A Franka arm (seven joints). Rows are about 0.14 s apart.
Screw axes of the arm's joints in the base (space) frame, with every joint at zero. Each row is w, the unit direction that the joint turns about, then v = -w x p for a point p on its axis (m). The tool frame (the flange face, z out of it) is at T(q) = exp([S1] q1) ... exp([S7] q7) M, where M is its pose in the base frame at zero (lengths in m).
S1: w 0 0 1 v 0 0 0
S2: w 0 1 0 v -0.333 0 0
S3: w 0 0 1 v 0 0 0
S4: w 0 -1 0 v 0.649 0 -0.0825
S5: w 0 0 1 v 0 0 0
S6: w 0 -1 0 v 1.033 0 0
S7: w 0 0 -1 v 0 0.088 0
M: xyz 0.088 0 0.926 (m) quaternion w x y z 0 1 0 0
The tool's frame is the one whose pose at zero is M.
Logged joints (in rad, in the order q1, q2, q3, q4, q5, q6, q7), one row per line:
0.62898 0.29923 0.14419 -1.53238 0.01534 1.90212 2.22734
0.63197 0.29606 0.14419 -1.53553 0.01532 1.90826 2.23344
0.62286 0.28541 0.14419 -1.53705 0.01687 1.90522 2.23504
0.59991 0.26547 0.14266 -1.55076 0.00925 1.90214 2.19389
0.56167 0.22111 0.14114 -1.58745 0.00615 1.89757 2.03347
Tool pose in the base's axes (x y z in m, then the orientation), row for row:
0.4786 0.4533 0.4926 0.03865 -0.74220 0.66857 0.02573
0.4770 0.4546 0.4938 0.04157 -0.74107 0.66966 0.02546
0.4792 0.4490 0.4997 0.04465 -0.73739 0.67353 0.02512
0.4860 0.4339 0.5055 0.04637 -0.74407 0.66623 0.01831
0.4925 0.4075 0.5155 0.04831 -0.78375 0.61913 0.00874
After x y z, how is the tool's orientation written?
As a quaternion, w x y z.
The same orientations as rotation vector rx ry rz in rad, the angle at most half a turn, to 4 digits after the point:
-2.2760 2.0502 0.0789
-2.2685 2.0499 0.0779
-2.2529 2.0578 0.0767
-2.2710 2.0334 0.0559
-2.3893 1.8874 0.0266

